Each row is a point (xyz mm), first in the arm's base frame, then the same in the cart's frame.
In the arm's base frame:
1: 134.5 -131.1 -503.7
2: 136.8 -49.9 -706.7
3: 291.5 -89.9 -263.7
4: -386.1 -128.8 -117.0
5: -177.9 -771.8 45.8
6: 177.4 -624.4 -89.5
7: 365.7 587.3 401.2
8: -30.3 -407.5 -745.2
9: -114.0 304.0 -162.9
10: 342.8 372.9 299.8
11: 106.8 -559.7 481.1
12: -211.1 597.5 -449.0
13: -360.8 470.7 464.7
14: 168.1 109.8 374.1
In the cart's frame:
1: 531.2 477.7 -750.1
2: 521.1 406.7 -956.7
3: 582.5 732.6 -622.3
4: 56.8 399.0 -315.0
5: 579.0 253.1 120.1
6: 788.1 465.7 -158.0
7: 103.6 1544.9 -491.7
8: 617.4 84.7 -746.1
9: 11.2 775.8 -660.5
10: 235.5 1351.5 -446.8
11: 588.4 792.8 275.5
12: -189.5 717.9 -1026.3
13: -397.0 1090.3 -194.7
14: 247.4 1144.0 -197.6

